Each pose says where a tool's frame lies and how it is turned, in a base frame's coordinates. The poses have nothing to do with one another.
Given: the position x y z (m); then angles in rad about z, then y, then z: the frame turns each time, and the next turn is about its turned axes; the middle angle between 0 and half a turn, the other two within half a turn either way.
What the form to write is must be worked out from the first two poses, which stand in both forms.
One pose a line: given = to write
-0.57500 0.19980 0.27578 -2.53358 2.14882 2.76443 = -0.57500 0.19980 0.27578 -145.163 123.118 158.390
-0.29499 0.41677 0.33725 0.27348 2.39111 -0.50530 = -0.29499 0.41677 0.33725 15.669 137.001 -28.952
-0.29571 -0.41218 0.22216 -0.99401 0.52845 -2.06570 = -0.29571 -0.41218 0.22216 -56.953 30.278 -118.356
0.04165 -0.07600 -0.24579 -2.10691 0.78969 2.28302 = 0.04165 -0.07600 -0.24579 -120.717 45.246 130.807
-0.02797 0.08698 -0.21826 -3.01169 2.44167 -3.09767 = -0.02797 0.08698 -0.21826 -172.557 139.897 -177.483
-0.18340 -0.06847 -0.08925 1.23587 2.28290 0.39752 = -0.18340 -0.06847 -0.08925 70.810 130.801 22.776
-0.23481 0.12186 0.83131 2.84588 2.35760 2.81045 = -0.23481 0.12186 0.83131 163.057 135.081 161.027
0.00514 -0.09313 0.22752 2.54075 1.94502 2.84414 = 0.00514 -0.09313 0.22752 145.574 111.441 162.957
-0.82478 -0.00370 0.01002 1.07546 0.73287 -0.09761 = -0.82478 -0.00370 0.01002 61.619 41.990 -5.593
